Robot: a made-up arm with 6 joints.
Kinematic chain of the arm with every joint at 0, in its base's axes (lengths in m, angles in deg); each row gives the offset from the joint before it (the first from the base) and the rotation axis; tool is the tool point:
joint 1: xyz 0 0 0.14 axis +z
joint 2: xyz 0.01 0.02 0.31 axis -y
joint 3: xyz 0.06 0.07 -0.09 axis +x
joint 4: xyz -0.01 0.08 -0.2 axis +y
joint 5: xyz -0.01 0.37 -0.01 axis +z
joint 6: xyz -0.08 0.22 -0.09 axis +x
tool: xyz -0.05 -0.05 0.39
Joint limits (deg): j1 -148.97..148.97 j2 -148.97..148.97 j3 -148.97..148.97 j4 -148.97..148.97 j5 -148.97..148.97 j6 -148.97..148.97
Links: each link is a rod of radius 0.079 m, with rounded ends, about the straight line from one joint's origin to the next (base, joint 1, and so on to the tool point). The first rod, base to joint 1, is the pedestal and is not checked.
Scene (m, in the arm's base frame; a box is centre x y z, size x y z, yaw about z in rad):
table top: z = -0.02
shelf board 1: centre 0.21 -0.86 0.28 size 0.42 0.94 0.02 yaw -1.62
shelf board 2: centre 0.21 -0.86 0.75 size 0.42 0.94 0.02 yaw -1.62
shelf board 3: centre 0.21 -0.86 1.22 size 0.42 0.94 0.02 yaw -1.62
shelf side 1: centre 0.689 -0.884 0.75 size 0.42 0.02 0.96 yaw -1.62
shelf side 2: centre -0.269 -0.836 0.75 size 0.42 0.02 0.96 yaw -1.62
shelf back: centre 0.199 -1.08 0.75 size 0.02 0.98 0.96 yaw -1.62
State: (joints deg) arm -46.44 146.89 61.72 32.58 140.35 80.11
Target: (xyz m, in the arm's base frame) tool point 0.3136 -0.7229 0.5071
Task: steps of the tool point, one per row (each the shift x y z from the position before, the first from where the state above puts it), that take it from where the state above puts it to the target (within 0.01 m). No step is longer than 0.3 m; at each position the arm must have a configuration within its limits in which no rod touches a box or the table.
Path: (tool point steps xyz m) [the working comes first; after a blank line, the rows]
Joints at the target: -121.07 117.87 20.69 56.38 126.58 120.86
Straight joint move there: clear.

1: 0.2248 -0.1307 0.0781
2: 0.1619 -0.2254 0.0618
3: 0.0619 -0.2842 0.0372
4: -0.0546 -0.2929 0.0073
5: -0.1623 -0.2486 -0.0244
6: -0.2373 -0.1620 -0.0543

